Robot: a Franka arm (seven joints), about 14 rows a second.
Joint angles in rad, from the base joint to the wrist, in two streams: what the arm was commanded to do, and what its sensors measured. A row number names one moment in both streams.
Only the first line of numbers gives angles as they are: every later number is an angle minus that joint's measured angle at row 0.
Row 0, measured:
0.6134 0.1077 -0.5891 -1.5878 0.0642 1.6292 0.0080
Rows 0 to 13, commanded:
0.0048 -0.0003 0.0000 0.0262 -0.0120 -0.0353 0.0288
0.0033 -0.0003 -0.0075 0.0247 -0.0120 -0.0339 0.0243
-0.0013 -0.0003 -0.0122 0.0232 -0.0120 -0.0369 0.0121
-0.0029 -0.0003 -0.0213 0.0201 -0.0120 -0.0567 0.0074
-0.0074 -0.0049 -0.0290 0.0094 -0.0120 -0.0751 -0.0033
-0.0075 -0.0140 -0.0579 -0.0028 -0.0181 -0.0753 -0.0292
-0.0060 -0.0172 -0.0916 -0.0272 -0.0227 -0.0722 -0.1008
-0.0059 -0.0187 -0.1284 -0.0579 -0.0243 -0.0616 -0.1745
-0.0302 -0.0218 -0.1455 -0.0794 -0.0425 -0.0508 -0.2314
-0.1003 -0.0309 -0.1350 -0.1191 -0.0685 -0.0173 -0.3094
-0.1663 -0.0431 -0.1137 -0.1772 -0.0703 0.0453 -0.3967
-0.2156 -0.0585 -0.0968 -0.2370 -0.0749 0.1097 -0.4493
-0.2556 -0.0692 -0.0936 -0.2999 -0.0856 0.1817 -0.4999
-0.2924 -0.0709 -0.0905 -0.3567 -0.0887 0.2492 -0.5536
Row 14, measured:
-0.2403 -0.0101 -0.1233 -0.2242 -0.0628 0.1387 -0.4779
